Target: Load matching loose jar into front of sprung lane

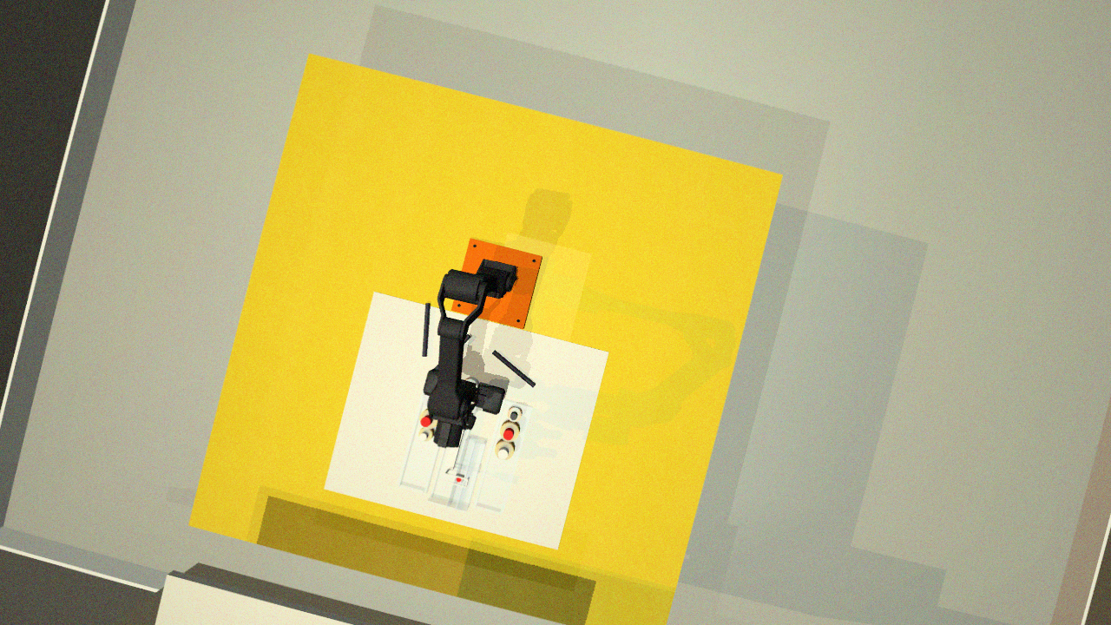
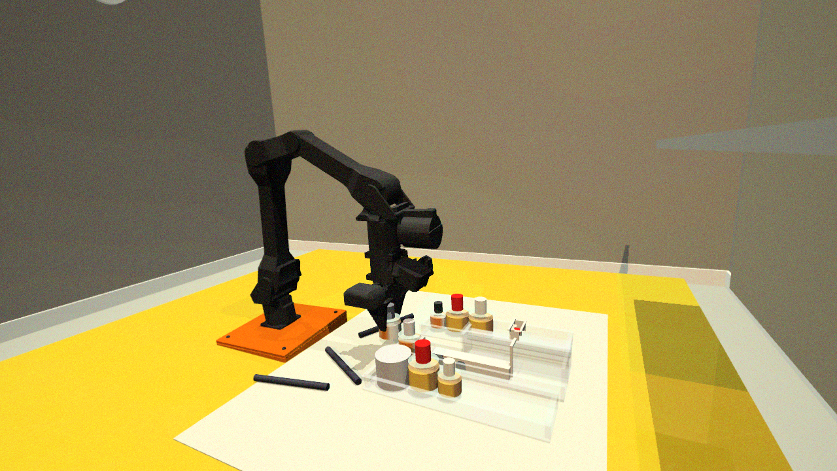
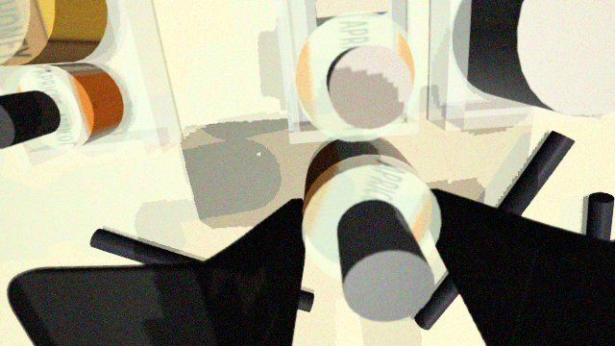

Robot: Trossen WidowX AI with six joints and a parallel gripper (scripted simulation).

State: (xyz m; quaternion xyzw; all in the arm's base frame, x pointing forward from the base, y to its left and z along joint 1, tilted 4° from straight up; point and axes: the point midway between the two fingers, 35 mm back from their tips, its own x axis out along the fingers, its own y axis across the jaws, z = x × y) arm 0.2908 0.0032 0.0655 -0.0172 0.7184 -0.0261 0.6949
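My gripper tip is 50 mm short of the grey cylinder, 80 mm to the left of it and 30 mm above it. The rest, counted from my gripper tip: pusher plate 150 mm ahead, 30 mm to the left, 10 mm below; then sprung lane 200 mm ahead, 20 mm to the left, 40 mm below.
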